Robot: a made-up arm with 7 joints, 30 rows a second.
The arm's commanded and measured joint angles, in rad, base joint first. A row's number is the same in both.
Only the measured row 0 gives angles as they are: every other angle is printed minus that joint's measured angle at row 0.
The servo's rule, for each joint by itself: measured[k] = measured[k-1] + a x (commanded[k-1-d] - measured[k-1]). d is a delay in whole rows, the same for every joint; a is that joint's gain. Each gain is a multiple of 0.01, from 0.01 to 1. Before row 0 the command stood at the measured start. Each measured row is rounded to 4 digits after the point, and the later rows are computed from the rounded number. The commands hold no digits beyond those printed.
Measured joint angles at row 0:
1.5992 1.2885 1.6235 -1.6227 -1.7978 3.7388 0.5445
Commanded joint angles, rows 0 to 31:
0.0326 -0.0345 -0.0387 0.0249 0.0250 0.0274 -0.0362
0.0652 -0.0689 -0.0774 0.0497 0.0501 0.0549 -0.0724
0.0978 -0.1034 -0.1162 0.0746 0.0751 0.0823 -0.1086
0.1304 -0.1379 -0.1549 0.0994 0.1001 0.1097 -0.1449
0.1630 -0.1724 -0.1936 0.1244 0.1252 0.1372 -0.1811
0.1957 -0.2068 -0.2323 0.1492 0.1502 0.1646 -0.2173
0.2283 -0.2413 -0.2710 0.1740 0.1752 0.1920 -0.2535
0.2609 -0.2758 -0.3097 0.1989 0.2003 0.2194 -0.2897
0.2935 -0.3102 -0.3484 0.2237 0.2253 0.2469 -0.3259
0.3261 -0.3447 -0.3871 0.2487 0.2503 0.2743 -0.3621
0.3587 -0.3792 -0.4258 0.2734 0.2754 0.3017 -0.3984
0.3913 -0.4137 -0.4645 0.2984 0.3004 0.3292 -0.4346
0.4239 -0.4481 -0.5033 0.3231 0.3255 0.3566 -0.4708
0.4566 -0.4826 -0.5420 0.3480 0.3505 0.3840 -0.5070
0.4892 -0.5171 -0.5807 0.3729 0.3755 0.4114 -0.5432
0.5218 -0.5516 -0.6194 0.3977 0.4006 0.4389 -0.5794
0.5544 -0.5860 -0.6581 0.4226 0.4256 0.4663 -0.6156
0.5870 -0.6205 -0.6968 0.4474 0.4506 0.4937 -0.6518
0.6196 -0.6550 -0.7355 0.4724 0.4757 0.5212 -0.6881
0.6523 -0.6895 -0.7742 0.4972 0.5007 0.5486 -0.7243
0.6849 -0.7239 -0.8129 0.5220 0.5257 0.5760 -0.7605
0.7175 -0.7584 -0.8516 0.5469 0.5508 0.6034 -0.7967
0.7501 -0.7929 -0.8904 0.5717 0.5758 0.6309 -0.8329
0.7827 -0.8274 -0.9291 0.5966 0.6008 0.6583 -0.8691
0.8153 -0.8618 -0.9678 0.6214 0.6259 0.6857 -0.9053
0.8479 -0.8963 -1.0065 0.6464 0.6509 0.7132 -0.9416
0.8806 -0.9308 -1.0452 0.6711 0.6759 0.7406 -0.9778
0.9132 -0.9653 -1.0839 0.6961 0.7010 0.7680 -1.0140
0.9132 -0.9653 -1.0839 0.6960 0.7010 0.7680 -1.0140
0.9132 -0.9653 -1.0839 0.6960 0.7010 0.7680 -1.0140
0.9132 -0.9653 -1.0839 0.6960 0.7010 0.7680 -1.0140
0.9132 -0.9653 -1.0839 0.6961 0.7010 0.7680 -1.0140
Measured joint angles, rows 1 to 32:
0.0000 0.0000 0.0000 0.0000 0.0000 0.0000 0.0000
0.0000 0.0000 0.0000 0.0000 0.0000 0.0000 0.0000
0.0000 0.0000 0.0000 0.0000 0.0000 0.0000 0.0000
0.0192 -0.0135 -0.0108 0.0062 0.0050 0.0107 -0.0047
0.0463 -0.0351 -0.0294 0.0171 0.0140 0.0279 -0.0135
0.0767 -0.0617 -0.0537 0.0315 0.0262 0.0491 -0.0259
0.1084 -0.0914 -0.0820 0.0485 0.0410 0.0727 -0.0414
0.1406 -0.1230 -0.1132 0.0675 0.0578 0.0979 -0.0596
0.1731 -0.1557 -0.1465 0.0879 0.0763 0.1239 -0.0801
0.2057 -0.1891 -0.1814 0.1094 0.0961 0.1505 -0.1026
0.2383 -0.2229 -0.2173 0.1318 0.1169 0.1774 -0.1269
0.2709 -0.2569 -0.2540 0.1548 0.1386 0.2045 -0.1528
0.3035 -0.2911 -0.2913 0.1783 0.1609 0.2317 -0.1800
0.3361 -0.3255 -0.3290 0.2021 0.1838 0.2590 -0.2084
0.3687 -0.3599 -0.3669 0.2262 0.2071 0.2864 -0.2378
0.4013 -0.3943 -0.4051 0.2504 0.2308 0.3138 -0.2681
0.4339 -0.4287 -0.4434 0.2748 0.2547 0.3412 -0.2992
0.4665 -0.4632 -0.4818 0.2993 0.2789 0.3686 -0.3309
0.4991 -0.4977 -0.5203 0.3239 0.3032 0.3960 -0.3632
0.5317 -0.5321 -0.5589 0.3486 0.3277 0.4234 -0.3960
0.5643 -0.5666 -0.5975 0.3733 0.3523 0.4508 -0.4293
0.5969 -0.6011 -0.6361 0.3981 0.3770 0.4783 -0.4629
0.6296 -0.6356 -0.6748 0.4229 0.4017 0.5057 -0.4969
0.6622 -0.6700 -0.7135 0.4477 0.4265 0.5331 -0.5312
0.6948 -0.7045 -0.7522 0.4725 0.4514 0.5605 -0.5657
0.7274 -0.7390 -0.7909 0.4973 0.4763 0.5880 -0.6004
0.7600 -0.7735 -0.8296 0.5221 0.5012 0.6154 -0.6353
0.7926 -0.8079 -0.8683 0.5469 0.5261 0.6428 -0.6704
0.8252 -0.8424 -0.9070 0.5718 0.5511 0.6703 -0.7057
0.8579 -0.8769 -0.9457 0.5966 0.5761 0.6977 -0.7411
0.8905 -0.9114 -0.9844 0.6215 0.6011 0.7251 -0.7766
0.9039 -0.9324 -1.0123 0.6401 0.6211 0.7418 -0.8075
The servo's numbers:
d 3
a 0.59 0.39 0.28 0.25 0.20 0.39 0.13

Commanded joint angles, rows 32 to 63:
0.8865 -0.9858 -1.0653 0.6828 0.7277 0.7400 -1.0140
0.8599 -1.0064 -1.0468 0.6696 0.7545 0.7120 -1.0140
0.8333 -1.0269 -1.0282 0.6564 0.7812 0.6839 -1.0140
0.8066 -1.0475 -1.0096 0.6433 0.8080 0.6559 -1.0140
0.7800 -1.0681 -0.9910 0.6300 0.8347 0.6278 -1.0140
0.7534 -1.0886 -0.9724 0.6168 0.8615 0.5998 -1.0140
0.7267 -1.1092 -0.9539 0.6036 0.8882 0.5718 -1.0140
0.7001 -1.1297 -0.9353 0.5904 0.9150 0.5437 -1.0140
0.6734 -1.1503 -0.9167 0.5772 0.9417 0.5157 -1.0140
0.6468 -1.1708 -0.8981 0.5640 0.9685 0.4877 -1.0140
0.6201 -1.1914 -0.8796 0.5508 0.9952 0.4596 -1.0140
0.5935 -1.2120 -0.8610 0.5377 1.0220 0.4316 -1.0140
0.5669 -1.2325 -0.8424 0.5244 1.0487 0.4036 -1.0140
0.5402 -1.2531 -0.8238 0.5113 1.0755 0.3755 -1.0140
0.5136 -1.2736 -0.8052 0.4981 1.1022 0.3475 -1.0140
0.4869 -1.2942 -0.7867 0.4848 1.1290 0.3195 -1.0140
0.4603 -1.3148 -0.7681 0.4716 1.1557 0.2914 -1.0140
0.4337 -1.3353 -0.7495 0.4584 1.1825 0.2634 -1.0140
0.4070 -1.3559 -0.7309 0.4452 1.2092 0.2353 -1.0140
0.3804 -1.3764 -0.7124 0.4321 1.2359 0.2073 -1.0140
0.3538 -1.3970 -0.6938 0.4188 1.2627 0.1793 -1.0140
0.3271 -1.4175 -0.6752 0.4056 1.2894 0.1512 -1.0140
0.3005 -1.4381 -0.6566 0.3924 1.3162 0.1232 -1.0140
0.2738 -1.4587 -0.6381 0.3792 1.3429 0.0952 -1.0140
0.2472 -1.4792 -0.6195 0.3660 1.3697 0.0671 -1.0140
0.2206 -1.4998 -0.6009 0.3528 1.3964 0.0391 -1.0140
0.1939 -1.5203 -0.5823 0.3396 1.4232 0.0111 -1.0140
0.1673 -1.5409 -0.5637 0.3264 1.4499 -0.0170 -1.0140
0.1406 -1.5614 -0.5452 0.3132 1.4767 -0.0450 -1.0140
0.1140 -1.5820 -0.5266 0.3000 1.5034 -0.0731 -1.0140
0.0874 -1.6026 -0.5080 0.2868 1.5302 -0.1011 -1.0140
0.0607 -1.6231 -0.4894 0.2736 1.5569 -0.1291 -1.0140
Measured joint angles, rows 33 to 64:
0.9094 -0.9452 -1.0323 0.6541 0.6371 0.7520 -0.8343
0.9116 -0.9530 -1.0467 0.6646 0.6499 0.7582 -0.8577
0.9125 -0.9578 -1.0571 0.6725 0.6601 0.7620 -0.8780
0.8972 -0.9687 -1.0594 0.6751 0.6736 0.7534 -0.8957
0.8752 -0.9834 -1.0559 0.6737 0.6898 0.7373 -0.9111
0.8505 -1.0004 -1.0481 0.6694 0.7081 0.7165 -0.9245
0.8246 -1.0188 -1.0373 0.6629 0.7281 0.6929 -0.9361
0.7983 -1.0380 -1.0243 0.6547 0.7494 0.6675 -0.9462
0.7718 -1.0577 -1.0098 0.6452 0.7718 0.6411 -0.9550
0.7452 -1.0778 -0.9941 0.6348 0.7951 0.6141 -0.9627
0.7186 -1.0980 -0.9776 0.6237 0.8191 0.5866 -0.9694
0.6919 -1.1184 -0.9605 0.6121 0.8436 0.5589 -0.9752
0.6653 -1.1388 -0.9430 0.6001 0.8686 0.5311 -0.9802
0.6386 -1.1593 -0.9252 0.5878 0.8939 0.5032 -0.9846
0.6120 -1.1799 -0.9072 0.5753 0.9195 0.4753 -0.9884
0.5854 -1.2004 -0.8891 0.5626 0.9453 0.4473 -0.9917
0.5587 -1.2210 -0.8708 0.5498 0.9713 0.4193 -0.9946
0.5321 -1.2415 -0.8524 0.5369 0.9975 0.3913 -0.9971
0.5054 -1.2621 -0.8340 0.5239 1.0238 0.3633 -0.9993
0.4788 -1.2827 -0.8155 0.5108 1.0502 0.3353 -1.0012
0.4522 -1.3032 -0.7970 0.4977 1.0767 0.3073 -1.0029
0.4255 -1.3238 -0.7785 0.4846 1.1032 0.2792 -1.0043
0.3989 -1.3443 -0.7600 0.4715 1.1297 0.2512 -1.0056
0.3723 -1.3649 -0.7415 0.4583 1.1563 0.2232 -1.0067
0.3456 -1.3854 -0.7229 0.4451 1.1829 0.1951 -1.0076
0.3190 -1.4060 -0.7043 0.4319 1.2096 0.1671 -1.0084
0.2923 -1.4266 -0.6858 0.4187 1.2363 0.1391 -1.0091
0.2657 -1.4471 -0.6672 0.4055 1.2630 0.1110 -1.0097
0.2391 -1.4677 -0.6486 0.3923 1.2897 0.0830 -1.0103
0.2124 -1.4882 -0.6300 0.3791 1.3164 0.0550 -1.0108
0.1858 -1.5088 -0.6114 0.3659 1.3431 0.0269 -1.0112
0.1591 -1.5293 -0.5929 0.3527 1.3698 -0.0011 -1.0116

